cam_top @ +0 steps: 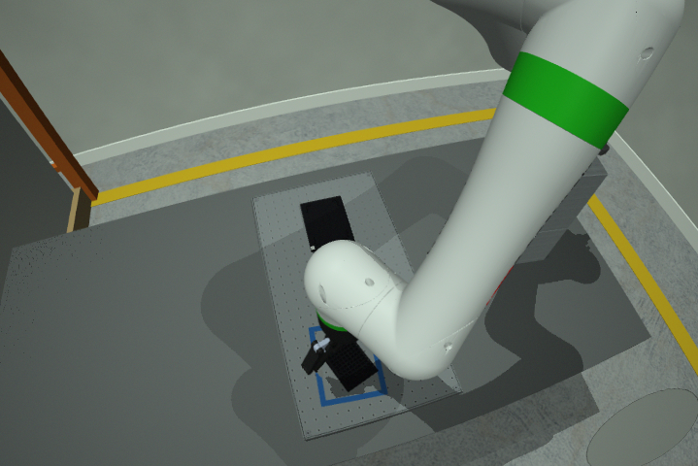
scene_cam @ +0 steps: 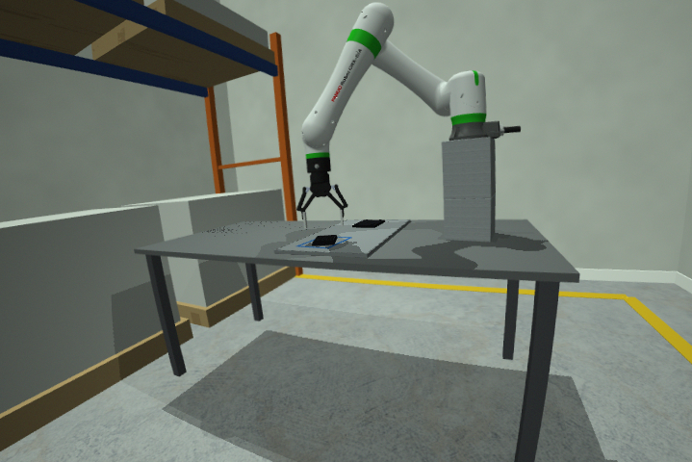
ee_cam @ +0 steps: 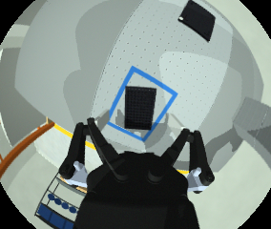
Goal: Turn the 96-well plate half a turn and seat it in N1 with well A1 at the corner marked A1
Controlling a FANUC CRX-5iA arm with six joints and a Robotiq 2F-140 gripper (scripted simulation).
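Right now the black 96-well plate is 60 mm below my hand. Also, from my hand: black plate nest N1 (380 mm to the right, 90 mm behind, 60 mm below); then white A1 mark (310 mm to the right, 60 mm below, 30 mm behind).
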